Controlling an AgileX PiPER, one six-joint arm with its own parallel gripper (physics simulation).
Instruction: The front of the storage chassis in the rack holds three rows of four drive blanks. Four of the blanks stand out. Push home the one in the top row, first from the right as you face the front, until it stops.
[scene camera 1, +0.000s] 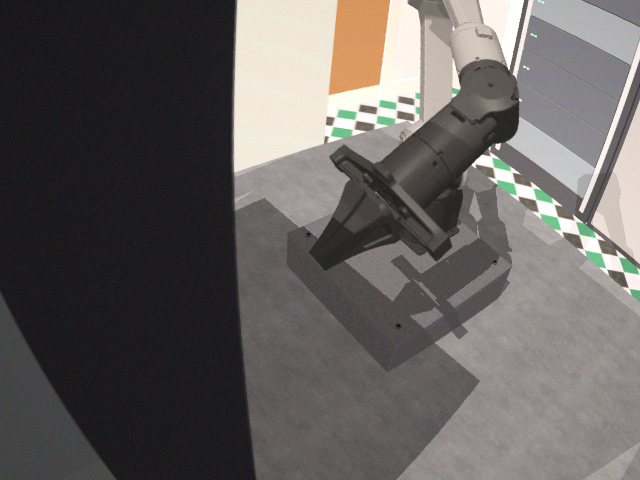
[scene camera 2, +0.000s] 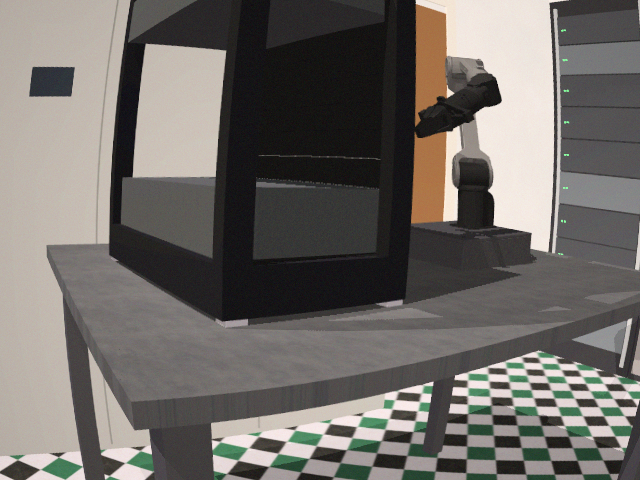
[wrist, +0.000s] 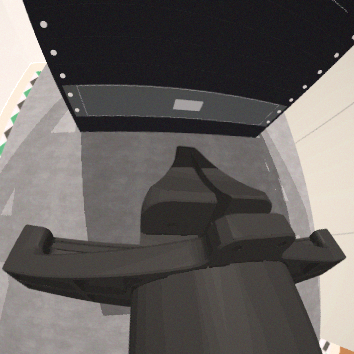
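The black rack (scene camera 1: 129, 206) (scene camera 2: 240, 206) (wrist: 175, 45) stands in front of the arm. No drive blank can be made out in these views, so the top-row blank first from the right cannot be judged. In the wrist view the rack's lower front shows a grey panel (wrist: 135, 103) with a pale label. My gripper (scene camera 1: 318, 261) (scene camera 2: 419, 132) (wrist: 183, 157) is shut and empty, its fingers together and pointing toward the rack front. It is apart from the rack in the wrist view and over the arm's base block in scene camera 1.
The arm stands on a dark base block (scene camera 1: 341, 304) (scene camera 2: 444, 248) on the grey table (scene camera 1: 542, 387) (scene camera 2: 310, 356). A second rack (scene camera 1: 573, 77) (scene camera 2: 599, 124) with green lights stands behind on the checkered floor. Pale screws line the black rack's front edges.
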